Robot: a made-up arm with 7 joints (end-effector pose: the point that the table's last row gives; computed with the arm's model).
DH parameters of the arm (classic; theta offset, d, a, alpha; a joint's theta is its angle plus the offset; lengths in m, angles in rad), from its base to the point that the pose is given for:
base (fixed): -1.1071 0 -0.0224 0
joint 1: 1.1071 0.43 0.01 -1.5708
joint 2: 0 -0.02 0 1.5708
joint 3: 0 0.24 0.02 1.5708
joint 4: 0 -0.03 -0.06 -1.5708
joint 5: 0 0.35 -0.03 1.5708
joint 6: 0 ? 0.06 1.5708
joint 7: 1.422 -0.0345 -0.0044 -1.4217
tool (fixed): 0.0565 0.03 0 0
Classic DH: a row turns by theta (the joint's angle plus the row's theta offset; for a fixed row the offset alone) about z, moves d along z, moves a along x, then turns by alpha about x.
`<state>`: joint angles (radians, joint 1 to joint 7).
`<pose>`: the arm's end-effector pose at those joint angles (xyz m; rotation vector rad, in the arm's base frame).
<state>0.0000 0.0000 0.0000 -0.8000 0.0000 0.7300 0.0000</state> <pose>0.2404 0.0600 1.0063 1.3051 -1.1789 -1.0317</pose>
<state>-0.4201 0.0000 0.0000 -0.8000 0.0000 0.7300 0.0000</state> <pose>0.2349 -0.0456 1.0063 1.0780 -1.4907 -1.3289</pose>
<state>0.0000 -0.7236 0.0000 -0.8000 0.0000 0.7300 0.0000</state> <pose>-0.2014 0.0600 1.0211 1.7452 -1.7017 -0.5535</pose>
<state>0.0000 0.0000 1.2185 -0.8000 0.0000 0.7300 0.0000</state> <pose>0.0267 0.2464 1.0063 1.6391 -0.2066 -0.1208</pose>
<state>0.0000 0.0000 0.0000 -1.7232 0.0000 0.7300 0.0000</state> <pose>0.4211 0.0600 0.6971 0.6629 -0.4648 -1.4070</pose>
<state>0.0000 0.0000 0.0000 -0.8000 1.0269 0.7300 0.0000</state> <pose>0.2318 0.0219 1.0151 2.0835 -0.2279 -0.9303</pose>
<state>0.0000 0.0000 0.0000 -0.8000 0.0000 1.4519 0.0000</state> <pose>0.2140 0.0600 1.0205 1.7442 -1.7006 -0.5548</pose>
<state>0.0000 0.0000 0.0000 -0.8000 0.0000 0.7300 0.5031</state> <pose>0.2441 0.0745 1.0060 0.9990 -1.5612 -1.3572</pose>
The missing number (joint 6, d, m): -0.03
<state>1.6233 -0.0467 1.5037 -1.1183 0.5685 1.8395 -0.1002</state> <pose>-0.2860 -0.0055 0.9496 1.3571 2.1915 0.4672</pose>
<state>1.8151 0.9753 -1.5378 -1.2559 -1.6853 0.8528 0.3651</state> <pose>0.2979 0.4691 0.5840 -0.9245 -2.2955 0.8105</pose>
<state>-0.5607 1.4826 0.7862 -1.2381 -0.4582 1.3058 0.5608</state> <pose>0.5509 0.0246 0.2803 0.5243 -0.4117 -1.6893</pose>
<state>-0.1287 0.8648 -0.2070 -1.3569 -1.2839 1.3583 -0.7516</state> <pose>0.5466 -0.0723 0.3776 0.0814 -0.0657 -0.5450</pose>
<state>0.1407 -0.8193 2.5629 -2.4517 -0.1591 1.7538 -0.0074</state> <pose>-0.2599 0.0990 0.2067 0.3586 -0.0460 1.5448</pose>
